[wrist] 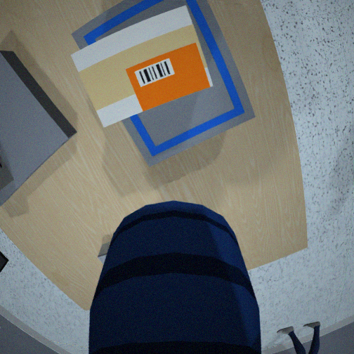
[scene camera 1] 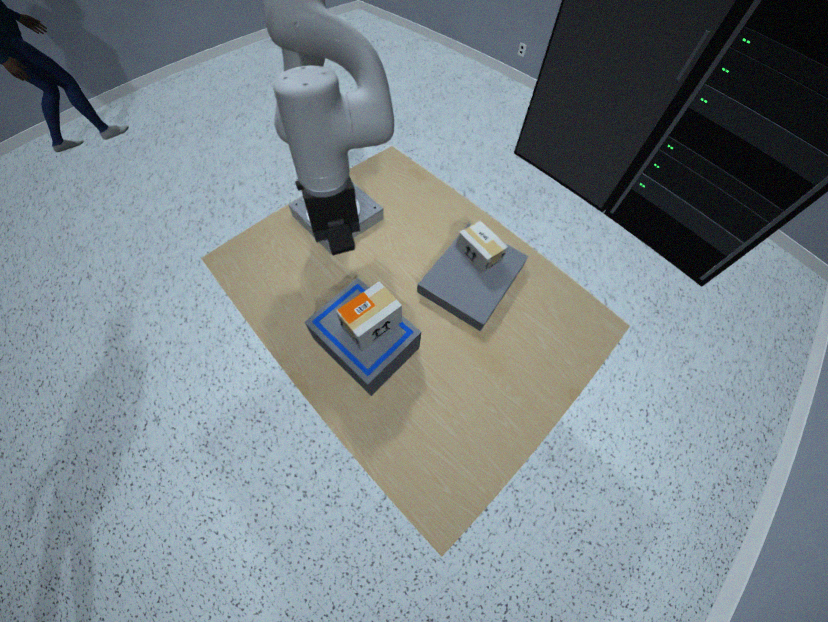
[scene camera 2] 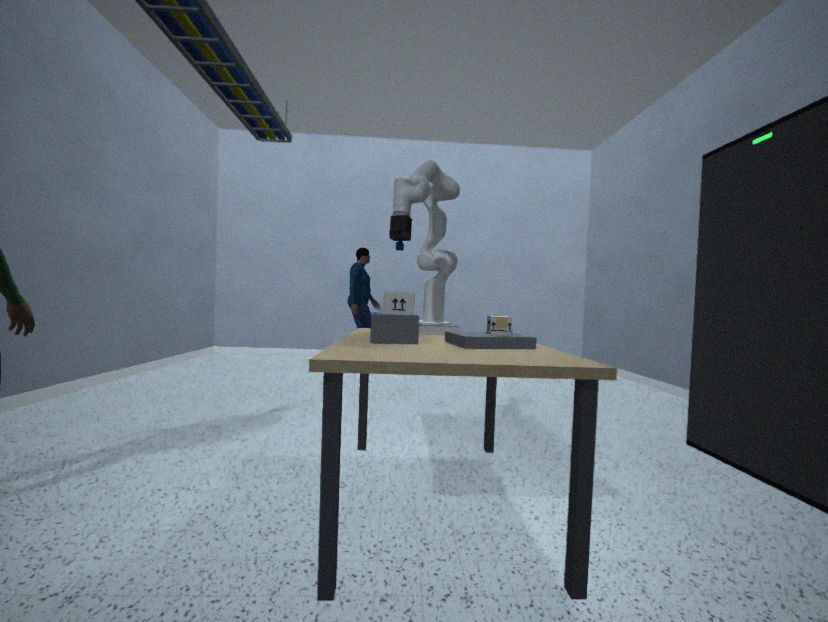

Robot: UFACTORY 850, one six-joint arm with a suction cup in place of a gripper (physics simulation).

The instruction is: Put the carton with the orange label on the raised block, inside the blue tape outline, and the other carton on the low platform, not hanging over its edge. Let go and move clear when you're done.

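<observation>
The orange-label carton (scene camera 1: pixel 380 314) (scene camera 2: pixel 398 302) (wrist: pixel 155 70) sits upright on the raised block (scene camera 1: pixel 394 361) (scene camera 2: pixel 394 329) (wrist: pixel 167 120). It stands toward one side of the blue tape outline (scene camera 1: pixel 341 344) (wrist: pixel 217 60); it hides part of that side, so I cannot tell whether its base touches the tape. The other carton (scene camera 1: pixel 483 245) (scene camera 2: pixel 499 324) stands upright on the low platform (scene camera 1: pixel 461 287) (scene camera 2: pixel 491 341) (wrist: pixel 30 125), near its far corner; its far base edge is hidden. My suction cup (scene camera 1: pixel 342 249) (scene camera 2: pixel 399 246) (wrist: pixel 174 240) is open and empty, high above and apart from both cartons.
Both supports stand on the wooden table (scene camera 1: pixel 481 401) (scene camera 2: pixel 461 368) (wrist: pixel 260 200). A dark server rack (scene camera 1: pixel 589 100) (scene camera 2: pixel 756 301) stands to the right. A person in blue (scene camera 1: pixel 56 87) (scene camera 2: pixel 360 284) is in the background, and a green-sleeved arm (scene camera 2: pixel 8 284) shows at the left edge of scene camera 2.
</observation>
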